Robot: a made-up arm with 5 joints.
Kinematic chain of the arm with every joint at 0, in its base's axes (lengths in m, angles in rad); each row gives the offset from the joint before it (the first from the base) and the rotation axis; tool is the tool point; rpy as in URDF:
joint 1: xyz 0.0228 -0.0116 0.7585 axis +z
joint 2: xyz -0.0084 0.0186 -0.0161 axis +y
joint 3: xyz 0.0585 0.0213 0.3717 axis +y
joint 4: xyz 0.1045 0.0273 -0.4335 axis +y
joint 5: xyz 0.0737 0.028 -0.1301 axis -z
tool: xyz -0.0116 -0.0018 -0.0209 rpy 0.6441 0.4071 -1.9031
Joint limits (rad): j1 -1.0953..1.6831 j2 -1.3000..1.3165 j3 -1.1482..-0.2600 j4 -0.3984..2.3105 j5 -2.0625..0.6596
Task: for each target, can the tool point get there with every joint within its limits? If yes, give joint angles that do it. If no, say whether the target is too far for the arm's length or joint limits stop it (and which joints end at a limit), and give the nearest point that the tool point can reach.
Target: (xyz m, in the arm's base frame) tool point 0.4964 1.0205 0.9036
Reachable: no: too far | nearest point 0.3293 0.6564 0.8472 | short by 0.405 m
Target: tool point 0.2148 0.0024 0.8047
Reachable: yes | joints -0.4577 -0.6609 -0.3989 1.9124 0.3400
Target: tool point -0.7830 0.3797 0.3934
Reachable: no: joint limits stop it (at a limit: joint 1, joint 5) | nearest point -0.1311 0.4532 0.3934 | short by 0.656 m
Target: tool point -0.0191 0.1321 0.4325
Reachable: yes | joints 1.2033 0.7176 -0.3969 0.9303 -0.2346
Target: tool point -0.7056 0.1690 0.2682
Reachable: no: joint limits stop it (at a limit: joint 1, joint 5) | nearest point -0.1067 0.2365 0.2682 | short by 0.603 m
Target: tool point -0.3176 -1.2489 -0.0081
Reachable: no: too far | nearest point 0.3609 -0.4851 0.2822 | short by 1.062 m
